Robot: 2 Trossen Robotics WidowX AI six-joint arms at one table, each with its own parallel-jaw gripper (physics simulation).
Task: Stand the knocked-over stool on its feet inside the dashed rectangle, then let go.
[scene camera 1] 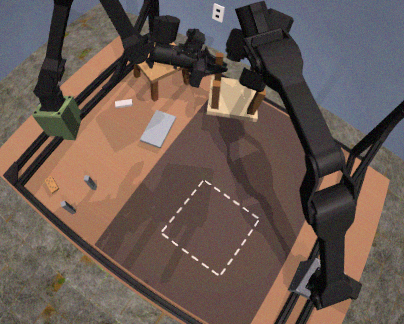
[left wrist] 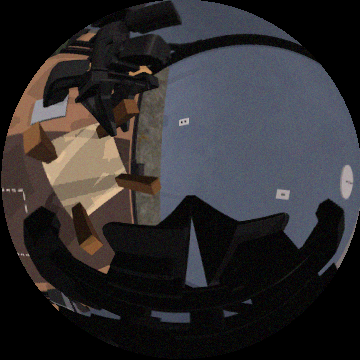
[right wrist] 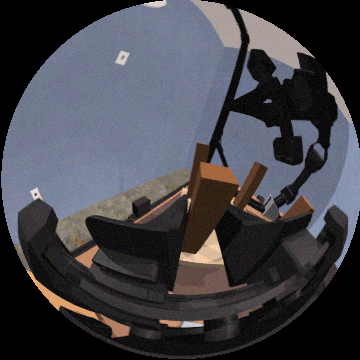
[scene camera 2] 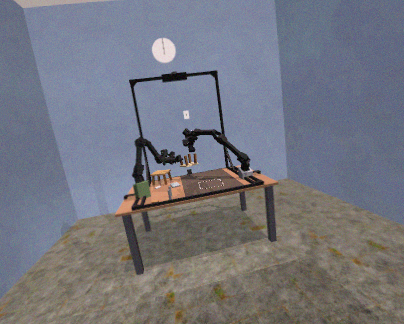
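Seen in the pictures: left gripper, between the fingertips: [left wrist: 190,199] [right wrist: 227,106] [scene camera 2: 188,147]; right gripper, between the fingertips: [scene camera 1: 227,67] [left wrist: 119,133] [right wrist: 198,198] [scene camera 2: 182,159]; left arm's base, origin of its link: [scene camera 1: 321,282] [right wrist: 274,203] [scene camera 2: 245,168]; right arm's base, origin of its link: [scene camera 1: 52,104] [scene camera 2: 140,182].
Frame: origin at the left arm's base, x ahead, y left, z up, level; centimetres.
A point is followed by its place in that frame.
Note:
The stool [scene camera 1: 234,92] {y -34.4, x 45.1, z 7.0 cm} [scene camera 2: 189,164] {y -28.8, x 44.7, z 7.3 cm} [left wrist: 82,165] {y -32.3, x 45.3, z 7.1 cm} [right wrist: 217,172] {y -36.5, x 52.5, z 16.2 cm} has a pale square seat and brown legs. It is upside down, seat below and legs up, held in the air near the back of the table. My right gripper [scene camera 1: 221,68] {y -37.2, x 49.7, z 12.2 cm} [left wrist: 119,133] {y -37.2, x 49.7, z 12.2 cm} [right wrist: 198,198] {y -37.2, x 49.7, z 12.2 cm} is shut on one leg. My left gripper [left wrist: 190,199] {y -39.4, x 41.7, z 22.7 cm} [right wrist: 227,106] {y -39.4, x 41.7, z 22.7 cm} is shut, with nothing between its fingers, raised above and beside the stool; its fingertips are hidden in scene camera 1. The dashed rectangle [scene camera 1: 220,274] {y 9.1, x 23.8, z -7.4 cm} lies on the dark mat [scene camera 1: 180,185] {y -7.2, x 46.2, z -7.5 cm}, apart from the stool.
Another stool [scene camera 1: 161,72] {y -32.4, x 69.0, z 3.3 cm} [scene camera 2: 161,173] {y -30.2, x 72.7, z 3.3 cm} with an orange-brown top stands upright at the back left. A grey slab [scene camera 1: 158,129] {y -19.2, x 61.8, z -6.9 cm}, a white block [scene camera 1: 123,103] {y -21.5, x 77.8, z -6.7 cm}, two grey pegs [scene camera 1: 90,182] {y 7.1, x 66.9, z -2.1 cm} [scene camera 1: 68,207] {y 16.3, x 68.0, z -2.3 cm} and an orange piece [scene camera 1: 51,184] {y 14.0, x 79.9, z -7.0 cm} are on the left side. A green block [scene camera 1: 59,119] {y -1.7, x 84.5, z 4.4 cm} is beneath the right arm's base.

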